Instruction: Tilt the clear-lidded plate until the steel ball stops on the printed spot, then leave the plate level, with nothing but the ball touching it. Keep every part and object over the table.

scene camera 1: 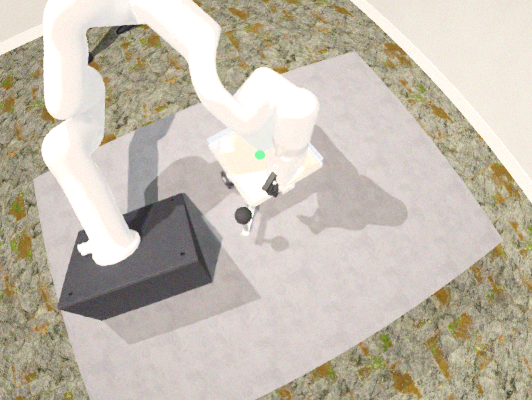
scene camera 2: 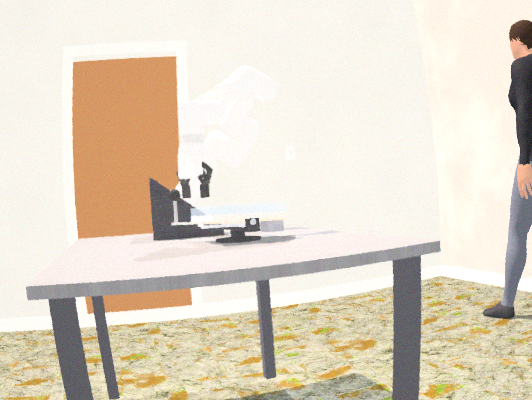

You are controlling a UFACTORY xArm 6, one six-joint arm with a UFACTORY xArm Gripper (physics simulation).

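The clear-lidded plate [scene camera 1: 235, 159] [scene camera 2: 240, 217] has a pale floor and looks about level in the scene camera 2 view. The green printed spot [scene camera 1: 259, 155] shows near its middle. I cannot make out the steel ball; the arm hides part of the plate. A black ball knob [scene camera 1: 243, 215] [scene camera 2: 174, 194] tops a thin white post beside the plate's corner. A second black knob [scene camera 1: 227, 180] [scene camera 2: 252, 224] sits at the plate's side. My gripper [scene camera 1: 271, 187] [scene camera 2: 195, 194] is open and empty, pointing down, apart from the plate and the ball knob, above the plate's near corner region.
The plate stands on a black round foot [scene camera 2: 238, 239] on the grey table [scene camera 1: 375, 280] [scene camera 2: 320, 250]. The arm's black base block [scene camera 1: 145, 245] [scene camera 2: 165, 215] stands near the ball-knob post. A person [scene camera 2: 520, 110] stands at the right of the scene camera 2 view.
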